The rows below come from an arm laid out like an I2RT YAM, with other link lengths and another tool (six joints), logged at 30 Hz.
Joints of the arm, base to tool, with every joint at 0 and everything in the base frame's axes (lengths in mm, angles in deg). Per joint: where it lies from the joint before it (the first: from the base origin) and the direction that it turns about. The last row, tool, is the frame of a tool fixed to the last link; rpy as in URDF.
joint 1: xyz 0 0 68 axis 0 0 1
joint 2: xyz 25.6 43.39 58.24 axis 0 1 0
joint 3: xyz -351.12 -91.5 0 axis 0 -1 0
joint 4: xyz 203.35 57.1 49.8 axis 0 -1 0
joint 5: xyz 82.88 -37.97 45.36 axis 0 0 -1
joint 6: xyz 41.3 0 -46.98 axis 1 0 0
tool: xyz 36 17 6 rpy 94.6 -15.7 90
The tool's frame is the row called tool.
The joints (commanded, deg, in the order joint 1, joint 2, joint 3, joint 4, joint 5, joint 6), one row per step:
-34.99 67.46 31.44 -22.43 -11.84 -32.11
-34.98 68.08 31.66 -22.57 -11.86 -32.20
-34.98 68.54 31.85 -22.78 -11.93 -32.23
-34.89 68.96 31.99 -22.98 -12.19 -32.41
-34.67 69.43 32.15 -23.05 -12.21 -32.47
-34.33 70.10 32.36 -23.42 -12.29 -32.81
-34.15 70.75 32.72 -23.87 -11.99 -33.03
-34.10 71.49 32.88 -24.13 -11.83 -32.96
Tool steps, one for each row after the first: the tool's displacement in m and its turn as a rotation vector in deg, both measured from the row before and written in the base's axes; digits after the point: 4 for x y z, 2 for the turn. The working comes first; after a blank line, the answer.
Tool pose at each row, in the base's axes (x y z in m, rotation vector in deg; the steps are taken from these numbers as rounded here):
0.1343 -0.0890 0.2363 123.75 94.65 25.67
0.1357 -0.0899 0.2357 124.13 95.03 25.50
0.1366 -0.0905 0.2352 124.51 95.33 25.44
0.1375 -0.0904 0.2347 124.65 95.96 25.59
0.1390 -0.0906 0.2342 124.76 96.47 25.54
0.1404 -0.0903 0.2330 124.90 97.65 25.36
0.1418 -0.0911 0.2323 125.24 98.33 24.71
0.1429 -0.0919 0.2308 126.02 98.69 24.27

0.0014 -0.0009 -0.0006 0.27 0.45 0.10
0.0009 -0.0006 -0.0005 0.31 0.36 0.06
0.0009 0.0001 -0.0005 0.36 0.28 0.38
0.0015 -0.0002 -0.0005 0.20 0.31 0.28
0.0014 0.0003 -0.0012 0.36 0.68 0.67
0.0014 -0.0008 -0.0007 0.09 0.78 0.23
0.0011 -0.0008 -0.0015 0.39 0.77 -0.08

